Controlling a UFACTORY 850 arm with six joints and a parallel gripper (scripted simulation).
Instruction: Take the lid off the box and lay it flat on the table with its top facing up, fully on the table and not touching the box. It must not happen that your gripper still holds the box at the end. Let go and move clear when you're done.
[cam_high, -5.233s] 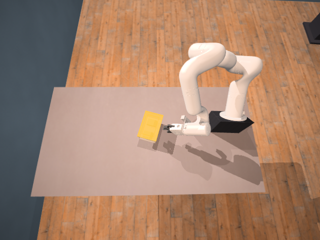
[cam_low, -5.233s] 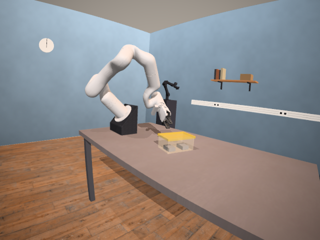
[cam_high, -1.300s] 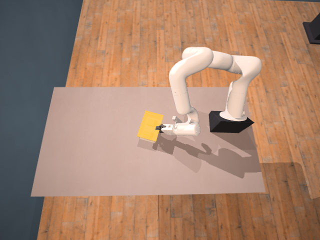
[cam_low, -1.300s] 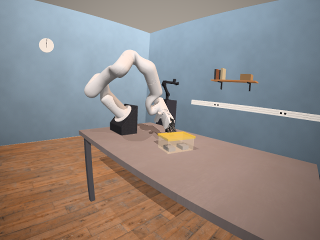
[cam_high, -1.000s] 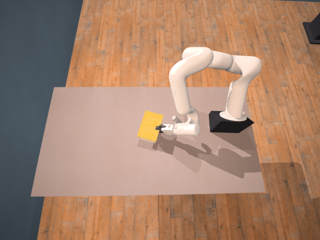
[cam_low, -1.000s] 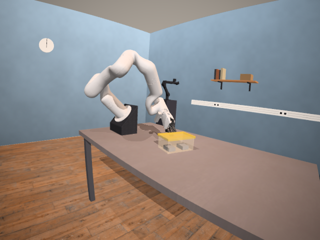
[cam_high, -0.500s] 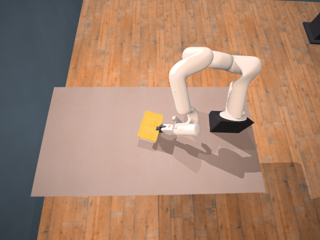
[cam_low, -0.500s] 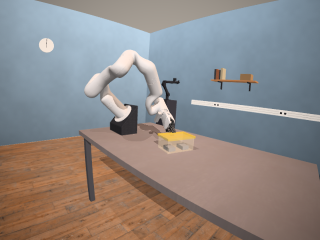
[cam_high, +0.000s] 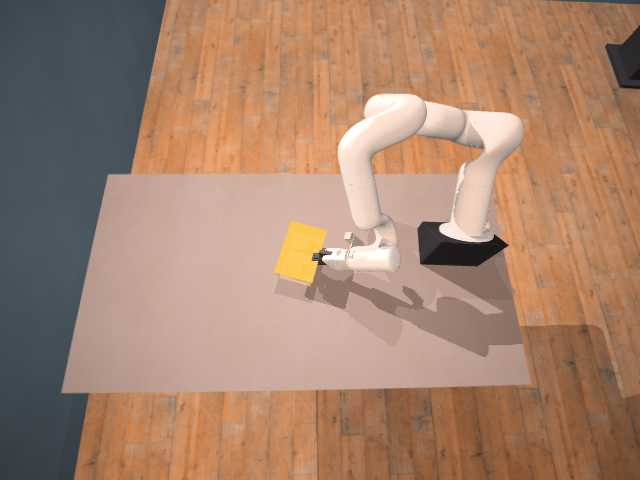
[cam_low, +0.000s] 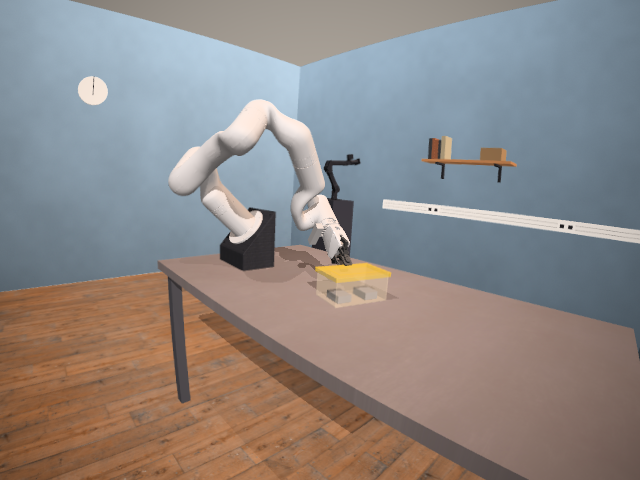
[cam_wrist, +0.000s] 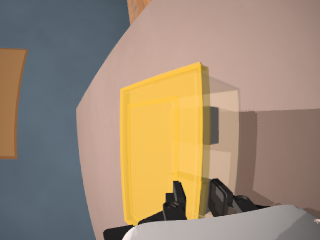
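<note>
The yellow lid lies 70 mm ahead of my hand, 30 mm to the right of it and 10 mm below it. From my hand the other things lie so: clear box 70 mm ahead, 50 mm below, 30 mm to the right.
</note>
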